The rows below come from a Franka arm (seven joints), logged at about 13 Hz.
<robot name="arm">
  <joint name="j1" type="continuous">
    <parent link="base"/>
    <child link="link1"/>
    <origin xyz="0 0 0.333" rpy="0 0 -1.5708"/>
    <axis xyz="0 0 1"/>
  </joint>
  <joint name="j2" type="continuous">
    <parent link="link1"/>
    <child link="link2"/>
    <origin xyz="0 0 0" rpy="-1.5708 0 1.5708"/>
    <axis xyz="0 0 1"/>
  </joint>
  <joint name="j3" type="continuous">
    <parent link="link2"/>
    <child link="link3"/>
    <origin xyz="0 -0.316 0" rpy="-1.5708 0 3.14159"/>
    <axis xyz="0 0 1"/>
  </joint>
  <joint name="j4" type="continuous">
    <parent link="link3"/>
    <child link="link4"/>
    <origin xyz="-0.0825 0 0" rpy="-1.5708 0 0"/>
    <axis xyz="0 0 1"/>
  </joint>
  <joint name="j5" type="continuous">
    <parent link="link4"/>
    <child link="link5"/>
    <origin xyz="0.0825 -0.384 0" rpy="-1.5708 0 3.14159"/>
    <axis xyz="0 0 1"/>
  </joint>
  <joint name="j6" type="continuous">
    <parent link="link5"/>
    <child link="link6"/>
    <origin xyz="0 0 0" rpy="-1.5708 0 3.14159"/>
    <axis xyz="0 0 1"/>
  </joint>
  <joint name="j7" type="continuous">
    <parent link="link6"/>
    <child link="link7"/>
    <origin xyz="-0.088 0 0" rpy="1.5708 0 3.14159"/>
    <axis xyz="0 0 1"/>
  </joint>
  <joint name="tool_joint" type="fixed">
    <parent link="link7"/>
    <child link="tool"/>
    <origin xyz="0 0 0.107" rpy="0 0 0"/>
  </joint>
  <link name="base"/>
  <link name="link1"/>
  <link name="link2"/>
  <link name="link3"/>
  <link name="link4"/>
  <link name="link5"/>
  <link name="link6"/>
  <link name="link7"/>
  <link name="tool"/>
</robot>
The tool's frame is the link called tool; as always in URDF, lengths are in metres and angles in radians. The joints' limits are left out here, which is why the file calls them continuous.
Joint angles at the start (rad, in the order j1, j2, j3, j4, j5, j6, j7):
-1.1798, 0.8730, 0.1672, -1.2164, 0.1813, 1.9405, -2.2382
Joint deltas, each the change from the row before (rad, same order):
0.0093, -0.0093, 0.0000, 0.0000, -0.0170, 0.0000, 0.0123
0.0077, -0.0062, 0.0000, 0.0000, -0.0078, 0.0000, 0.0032
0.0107, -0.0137, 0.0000, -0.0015, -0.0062, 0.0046, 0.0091
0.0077, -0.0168, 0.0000, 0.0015, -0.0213, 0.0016, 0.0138
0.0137, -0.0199, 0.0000, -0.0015, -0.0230, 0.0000, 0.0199
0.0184, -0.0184, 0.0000, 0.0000, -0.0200, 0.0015, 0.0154
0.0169, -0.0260, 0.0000, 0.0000, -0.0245, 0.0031, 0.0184
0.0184, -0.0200, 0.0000, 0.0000, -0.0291, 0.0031, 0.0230
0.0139, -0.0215, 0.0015, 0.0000, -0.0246, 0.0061, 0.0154
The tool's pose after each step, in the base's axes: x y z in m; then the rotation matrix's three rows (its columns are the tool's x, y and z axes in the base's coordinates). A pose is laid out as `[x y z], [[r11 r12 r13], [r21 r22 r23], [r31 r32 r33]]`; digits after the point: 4 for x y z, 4 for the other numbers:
[0.3812 -0.6377 0.2502], [[0.4235 0.8881 0.1788], [0.8552 -0.4570 0.2445], [0.2988 0.0494 -0.9530]]
[0.3858 -0.6354 0.2546], [[0.4175 0.8921 0.1729], [0.8613 -0.4492 0.2374], [0.2895 0.0498 -0.9559]]
[0.3927 -0.6325 0.2643], [[0.4142 0.8938 0.1720], [0.8677 -0.4448 0.2221], [0.2750 0.0573 -0.9597]]
[0.3969 -0.6316 0.2771], [[0.4138 0.8959 0.1615], [0.8760 -0.4401 0.1972], [0.2478 0.0598 -0.9670]]
[0.4046 -0.6274 0.2908], [[0.4128 0.8987 0.1479], [0.8839 -0.4345 0.1732], [0.2199 0.0592 -0.9737]]
[0.4153 -0.6212 0.3043], [[0.4043 0.9042 0.1377], [0.8940 -0.4225 0.1492], [0.1931 0.0628 -0.9792]]
[0.4247 -0.6158 0.3235], [[0.3983 0.9080 0.1297], [0.9037 -0.4127 0.1142], [0.1572 0.0717 -0.9850]]
[0.4346 -0.6093 0.3383], [[0.3944 0.9115 0.1166], [0.9109 -0.4046 0.0816], [0.1216 0.0740 -0.9898]]
[0.4425 -0.6039 0.3547], [[0.3877 0.9150 0.1119], [0.9177 -0.3946 0.0470], [0.0872 0.0844 -0.9926]]

